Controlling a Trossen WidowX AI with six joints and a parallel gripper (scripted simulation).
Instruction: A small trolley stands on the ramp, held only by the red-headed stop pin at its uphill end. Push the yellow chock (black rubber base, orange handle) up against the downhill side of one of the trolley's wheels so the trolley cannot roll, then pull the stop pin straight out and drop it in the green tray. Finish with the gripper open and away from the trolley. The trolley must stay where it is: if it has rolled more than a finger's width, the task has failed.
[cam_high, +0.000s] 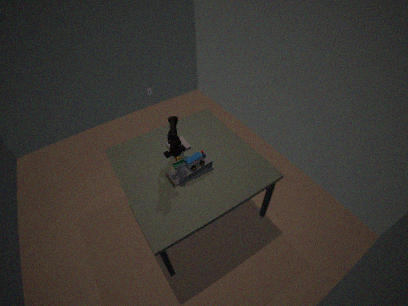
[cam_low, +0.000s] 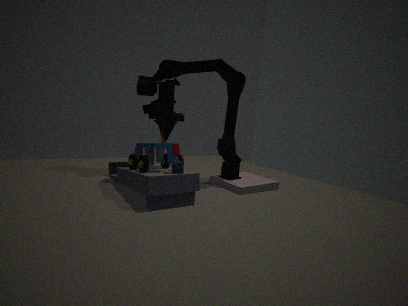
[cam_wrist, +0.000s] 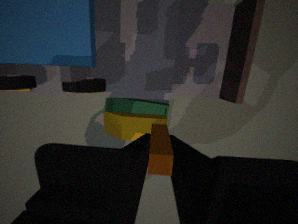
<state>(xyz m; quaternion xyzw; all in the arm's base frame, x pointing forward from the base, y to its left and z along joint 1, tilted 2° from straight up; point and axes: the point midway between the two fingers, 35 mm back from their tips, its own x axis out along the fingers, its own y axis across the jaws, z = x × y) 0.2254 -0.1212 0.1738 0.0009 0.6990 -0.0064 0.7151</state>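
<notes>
My gripper tip is 240 mm to the right of the red-headed stop pin, 70 mm short of it and 20 mm above it. From my gripper tip the other things lie so: yellow chock (20 mm to the left, 10 mm below); green tray (160 mm below, 40 mm to the left, 30 mm behind); blue trolley (140 mm to the left, 90 mm ahead, 40 mm below).
</notes>
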